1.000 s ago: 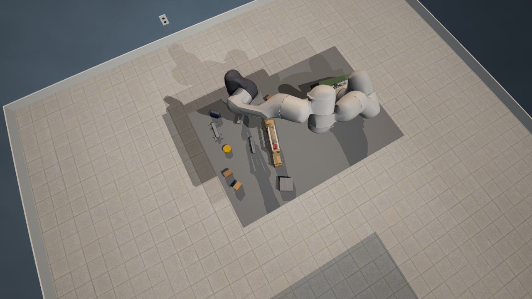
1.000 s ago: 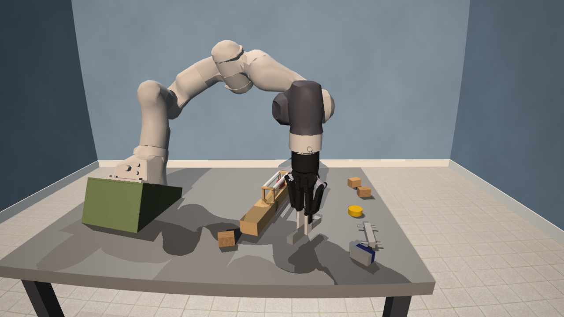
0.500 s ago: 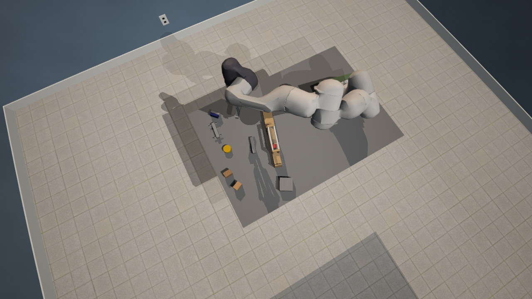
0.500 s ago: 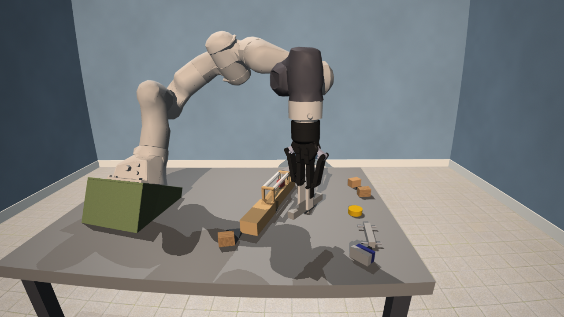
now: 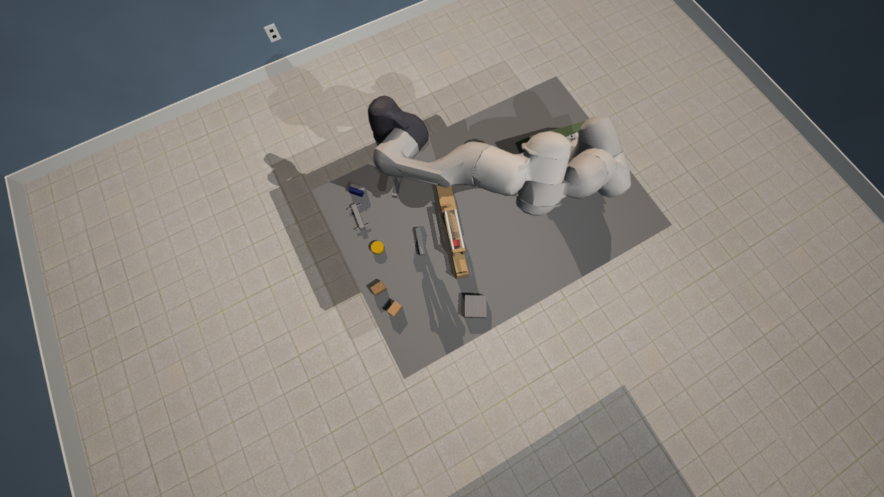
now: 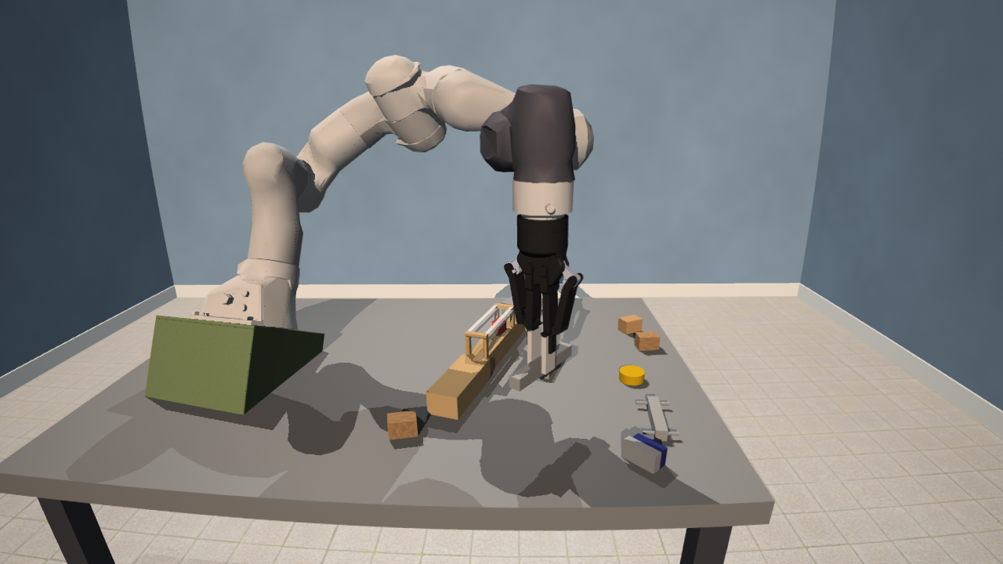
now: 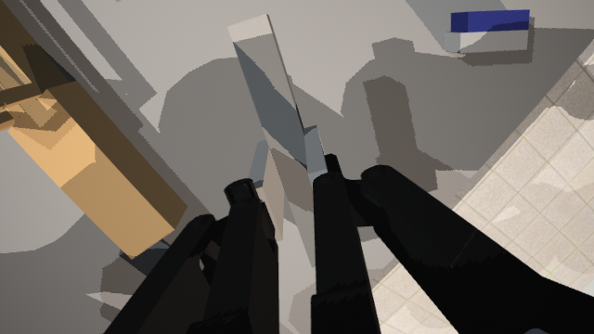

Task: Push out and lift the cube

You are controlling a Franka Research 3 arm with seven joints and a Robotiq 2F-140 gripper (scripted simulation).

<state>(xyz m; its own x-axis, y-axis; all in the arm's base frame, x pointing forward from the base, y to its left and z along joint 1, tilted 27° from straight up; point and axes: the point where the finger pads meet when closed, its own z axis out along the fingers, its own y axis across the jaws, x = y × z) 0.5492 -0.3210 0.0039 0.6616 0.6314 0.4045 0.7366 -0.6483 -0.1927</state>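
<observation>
Right now the long wooden channel is 28 cm to the left of my hand, 9 cm below it and 7 cm behind it. Also, from my hand: grey cross piece: 20 cm ahead, 14 cm below; blue-grey block: 15 cm ahead, 13 cm below, 10 cm to the right; long grey bar: 3 cm below.
</observation>
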